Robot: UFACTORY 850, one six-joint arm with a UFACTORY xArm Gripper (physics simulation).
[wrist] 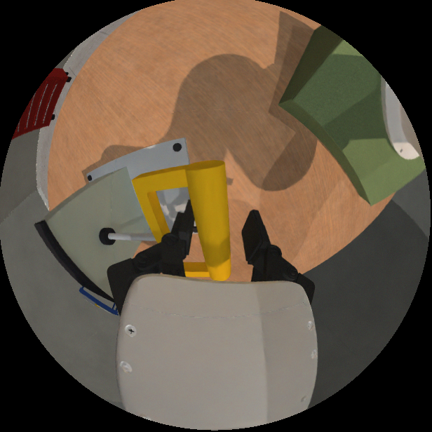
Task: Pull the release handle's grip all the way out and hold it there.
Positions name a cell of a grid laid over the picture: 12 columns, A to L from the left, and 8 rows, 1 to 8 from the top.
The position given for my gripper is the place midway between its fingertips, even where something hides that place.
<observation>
I see my gripper (G5), a yellow release handle grip (F4) and a grey base plate (E3).
</observation>
